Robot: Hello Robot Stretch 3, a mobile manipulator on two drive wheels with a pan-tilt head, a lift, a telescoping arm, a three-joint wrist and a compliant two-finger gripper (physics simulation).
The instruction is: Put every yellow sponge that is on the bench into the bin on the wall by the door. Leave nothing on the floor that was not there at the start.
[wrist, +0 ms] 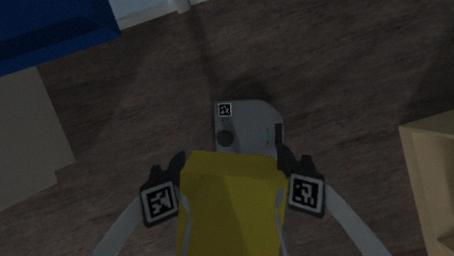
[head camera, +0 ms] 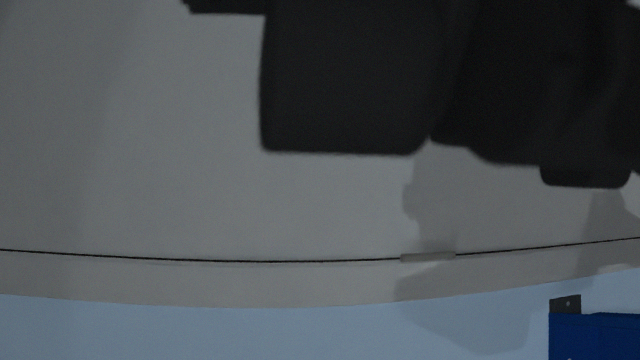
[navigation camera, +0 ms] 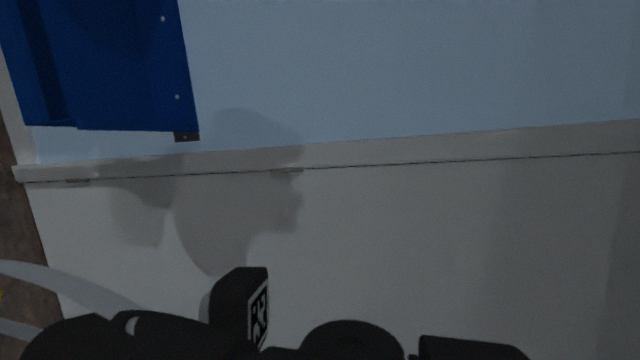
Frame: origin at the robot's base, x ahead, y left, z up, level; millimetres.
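Seen in the pictures: gripper, between the fingertips: (wrist: 231,165); robot's base, origin of its link: (wrist: 226,133).
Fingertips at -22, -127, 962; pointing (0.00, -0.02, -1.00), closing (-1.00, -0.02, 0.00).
Observation:
Pixels of each thing's top centre, then the offset from my fingertips to it, as dx, dy, dz. "spot": a spot on its surface instead. Level surfaces: height alone.
- yellow sponge, a spot on its surface: (wrist: 230,212) spot: +2, +12, +53
- blue bin, a spot on its surface: (head camera: 600,337) spot: +346, -445, -330
- brown wood floor, height of its surface: dz -962
My gripper (wrist: 231,165) is shut on a yellow sponge (wrist: 230,212), a thick block with one finger on each side, in the lower middle of the wrist view. A sliver of yellow (navigation camera: 1,296) shows at the left edge of the navigation view. The blue bin (head camera: 600,337) (navigation camera: 110,65) (wrist: 75,45) is on the pale blue wall. It shows in part at the lower right of the head view and at the upper left of the navigation and wrist views. The held sponge is apart from the bin. The bench does not show.
A grey-white door panel (head camera: 200,175) (navigation camera: 400,250) with a trim strip stands beside the blue wall. My grey base (wrist: 252,120) is on the brown wood floor (wrist: 345,70). A wooden shelf unit (wrist: 415,150) is at the right, and a pale flat surface (wrist: 30,135) is at the left.

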